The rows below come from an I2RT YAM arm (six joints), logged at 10 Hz.
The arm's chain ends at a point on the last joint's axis. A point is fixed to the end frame.
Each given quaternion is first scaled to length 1.
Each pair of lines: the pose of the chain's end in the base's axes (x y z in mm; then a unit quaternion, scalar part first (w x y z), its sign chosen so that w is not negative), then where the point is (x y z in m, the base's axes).
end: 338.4, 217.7, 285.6, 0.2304, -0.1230, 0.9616, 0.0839
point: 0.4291 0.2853 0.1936
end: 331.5, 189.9, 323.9, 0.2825, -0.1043, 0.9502, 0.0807
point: 0.4340 0.2548 0.2430
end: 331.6, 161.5, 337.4, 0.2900, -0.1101, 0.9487, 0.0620
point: 0.4357 0.2233 0.2562
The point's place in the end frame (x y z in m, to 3 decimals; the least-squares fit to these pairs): -0.049 0.030 0.134
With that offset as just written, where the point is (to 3 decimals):
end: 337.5, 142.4, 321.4, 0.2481, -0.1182, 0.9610, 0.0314
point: 0.435 0.198 0.228
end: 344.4, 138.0, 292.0, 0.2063, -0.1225, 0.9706, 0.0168
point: 0.434 0.190 0.189
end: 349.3, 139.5, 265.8, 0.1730, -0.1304, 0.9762, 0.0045
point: 0.431 0.188 0.155
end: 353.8, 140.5, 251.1, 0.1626, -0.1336, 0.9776, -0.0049
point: 0.433 0.187 0.138
